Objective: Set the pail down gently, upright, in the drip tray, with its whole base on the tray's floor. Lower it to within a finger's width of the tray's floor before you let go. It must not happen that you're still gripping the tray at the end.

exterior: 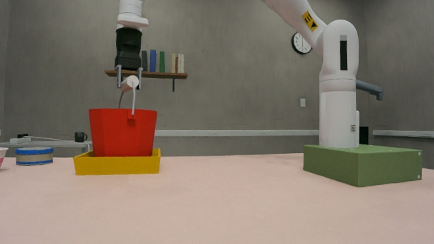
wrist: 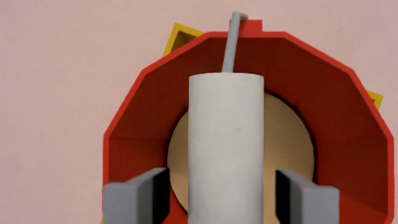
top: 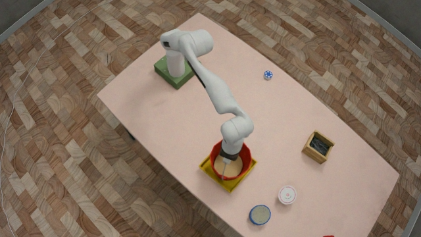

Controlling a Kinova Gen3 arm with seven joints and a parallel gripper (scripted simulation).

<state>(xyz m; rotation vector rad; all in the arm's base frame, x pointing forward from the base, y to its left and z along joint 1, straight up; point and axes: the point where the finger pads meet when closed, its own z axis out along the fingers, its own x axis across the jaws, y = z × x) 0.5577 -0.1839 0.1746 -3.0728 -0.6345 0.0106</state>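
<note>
My hand is 10 cm above the red pail and 1 cm short of it. From my hand the other things lie so: yellow drip tray: 24 cm below, 1 cm to the left, 1 cm ahead; wooden box: 42 cm to the left, 32 cm ahead, 21 cm below.
</note>
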